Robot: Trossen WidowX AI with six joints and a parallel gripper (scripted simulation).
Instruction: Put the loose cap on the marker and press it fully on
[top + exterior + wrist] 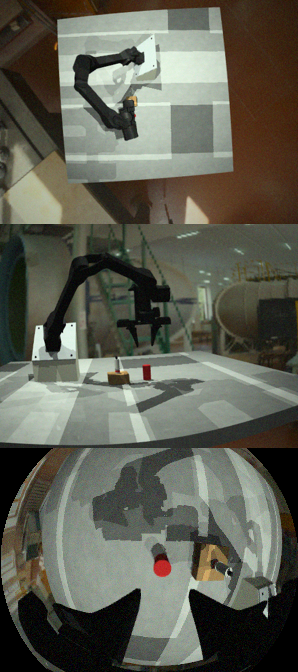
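Now: gripper tip 90 mm above the red cap. Round my gripper tip: brown holder block: 110 mm behind, 100 mm below, 10 mm to the right.
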